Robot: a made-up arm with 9 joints. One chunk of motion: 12 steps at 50 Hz.
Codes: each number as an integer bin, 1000 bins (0 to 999) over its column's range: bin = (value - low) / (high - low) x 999, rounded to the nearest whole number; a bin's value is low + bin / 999 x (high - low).
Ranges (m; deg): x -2.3..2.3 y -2.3..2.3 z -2.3..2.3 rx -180..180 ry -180..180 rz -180..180
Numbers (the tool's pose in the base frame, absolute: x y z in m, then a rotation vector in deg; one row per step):
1: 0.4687 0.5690 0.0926 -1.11 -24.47 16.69
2: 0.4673 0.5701 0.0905 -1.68 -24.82 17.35
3: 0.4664 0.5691 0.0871 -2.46 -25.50 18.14
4: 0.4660 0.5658 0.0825 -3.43 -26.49 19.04
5: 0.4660 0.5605 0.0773 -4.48 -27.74 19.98
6: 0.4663 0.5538 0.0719 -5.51 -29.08 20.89
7: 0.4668 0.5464 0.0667 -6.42 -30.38 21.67
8: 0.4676 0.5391 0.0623 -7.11 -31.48 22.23
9: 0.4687 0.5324 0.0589 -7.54 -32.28 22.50
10: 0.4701 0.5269 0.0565 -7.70 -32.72 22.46
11: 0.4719 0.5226 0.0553 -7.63 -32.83 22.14
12: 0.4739 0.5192 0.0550 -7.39 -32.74 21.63
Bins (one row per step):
1: 601 623 520 496 432 546
2: 601 623 519 495 431 548
3: 601 623 518 493 429 550
4: 601 622 517 490 426 552
5: 601 621 516 487 423 555
6: 601 620 515 484 419 557
7: 601 618 514 482 415 560
8: 601 617 513 480 412 561
9: 601 615 512 479 410 562
10: 602 614 512 478 409 562
11: 602 613 512 478 408 561
12: 602 612 511 479 409 560

